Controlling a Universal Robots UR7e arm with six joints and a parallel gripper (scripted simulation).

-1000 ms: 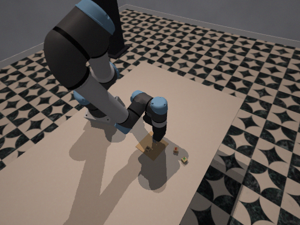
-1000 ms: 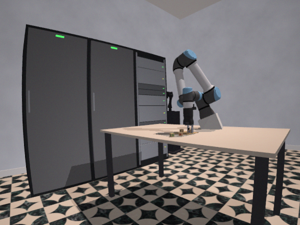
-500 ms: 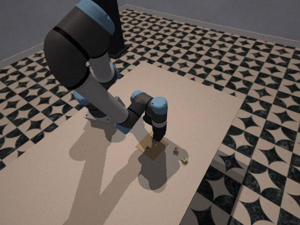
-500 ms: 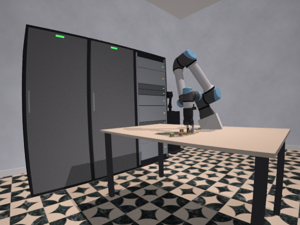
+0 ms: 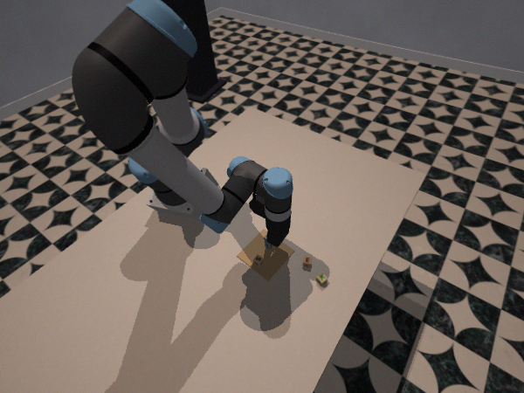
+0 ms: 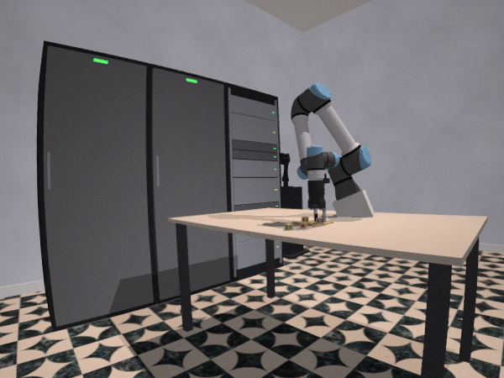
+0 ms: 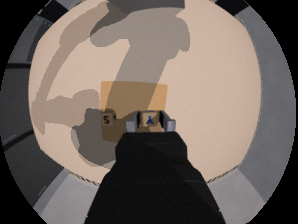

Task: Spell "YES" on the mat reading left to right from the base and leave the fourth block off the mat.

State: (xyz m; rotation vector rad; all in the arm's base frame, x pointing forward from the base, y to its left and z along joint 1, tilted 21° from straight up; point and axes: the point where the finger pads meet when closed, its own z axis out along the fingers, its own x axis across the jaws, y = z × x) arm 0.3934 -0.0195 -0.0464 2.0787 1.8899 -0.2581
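Right now my hand is 4 cm to the left of the mat and 3 cm above it. The rest, counted from my hand: S block (8 cm to the right, 1 cm below, 1 cm behind).
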